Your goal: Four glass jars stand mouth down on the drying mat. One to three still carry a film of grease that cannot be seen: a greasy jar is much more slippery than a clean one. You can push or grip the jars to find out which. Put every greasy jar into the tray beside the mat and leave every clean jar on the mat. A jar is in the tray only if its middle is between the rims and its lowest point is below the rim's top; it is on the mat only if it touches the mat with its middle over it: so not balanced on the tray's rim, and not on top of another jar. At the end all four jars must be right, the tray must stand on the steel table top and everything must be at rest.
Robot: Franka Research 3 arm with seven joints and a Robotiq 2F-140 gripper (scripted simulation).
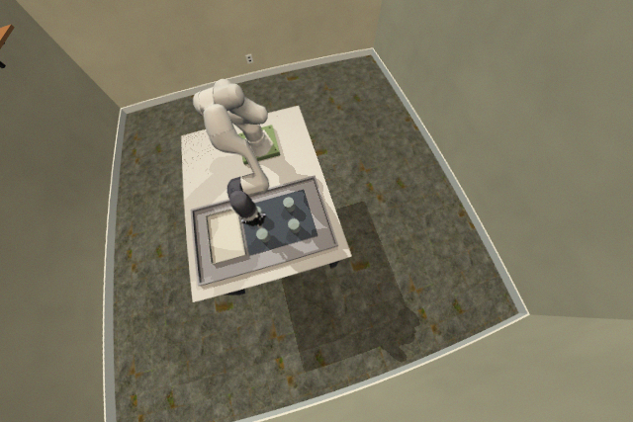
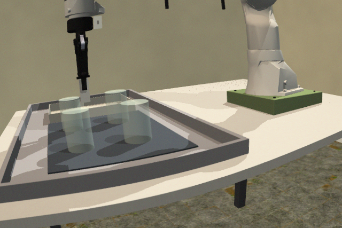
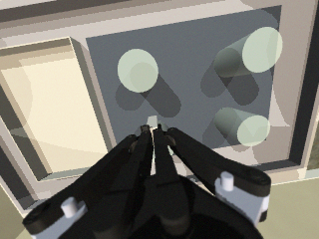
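My hand is 2 cm past the dark mat, 9 cm to the right of it and 10 cm above it. The rest, counted from my hand: cream tray: 4 cm behind, 22 cm to the right, 10 cm below.
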